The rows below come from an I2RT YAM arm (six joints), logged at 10 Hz.
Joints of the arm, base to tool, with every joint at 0 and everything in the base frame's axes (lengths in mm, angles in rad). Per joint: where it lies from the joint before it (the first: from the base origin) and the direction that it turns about. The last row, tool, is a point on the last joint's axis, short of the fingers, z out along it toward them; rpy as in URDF.
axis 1: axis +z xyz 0 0 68
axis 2: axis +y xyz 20 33.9 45.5
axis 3: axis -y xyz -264 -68.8 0
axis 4: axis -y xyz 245 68.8 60
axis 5: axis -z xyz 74 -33.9 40.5
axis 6: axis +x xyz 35.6 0 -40.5
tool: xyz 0 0 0 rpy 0 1.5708 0
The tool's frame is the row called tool.
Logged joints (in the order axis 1, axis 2, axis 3, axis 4, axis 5, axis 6), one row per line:
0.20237 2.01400 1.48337 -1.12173 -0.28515 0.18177
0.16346 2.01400 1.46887 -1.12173 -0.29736 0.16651
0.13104 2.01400 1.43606 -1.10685 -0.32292 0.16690
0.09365 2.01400 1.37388 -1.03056 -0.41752 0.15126
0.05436 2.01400 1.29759 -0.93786 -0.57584 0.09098
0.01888 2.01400 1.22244 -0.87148 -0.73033 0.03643
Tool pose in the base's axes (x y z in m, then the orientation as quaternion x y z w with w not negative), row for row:
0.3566 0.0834 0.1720 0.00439 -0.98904 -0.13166 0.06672
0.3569 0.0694 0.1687 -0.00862 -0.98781 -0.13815 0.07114
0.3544 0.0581 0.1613 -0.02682 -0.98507 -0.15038 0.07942
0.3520 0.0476 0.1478 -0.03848 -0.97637 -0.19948 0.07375
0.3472 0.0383 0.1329 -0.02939 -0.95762 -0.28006 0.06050
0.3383 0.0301 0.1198 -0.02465 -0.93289 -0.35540 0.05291
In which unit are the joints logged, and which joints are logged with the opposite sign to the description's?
The joints are logged in radians. Opposite sign: none.
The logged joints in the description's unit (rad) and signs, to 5 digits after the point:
0.20237 2.01400 1.48337 -1.12173 -0.28515 0.18177
0.16346 2.01400 1.46887 -1.12173 -0.29736 0.16651
0.13104 2.01400 1.43606 -1.10685 -0.32292 0.16690
0.09365 2.01400 1.37388 -1.03056 -0.41752 0.15126
0.05436 2.01400 1.29759 -0.93786 -0.57584 0.09098
0.01888 2.01400 1.22244 -0.87148 -0.73033 0.03643

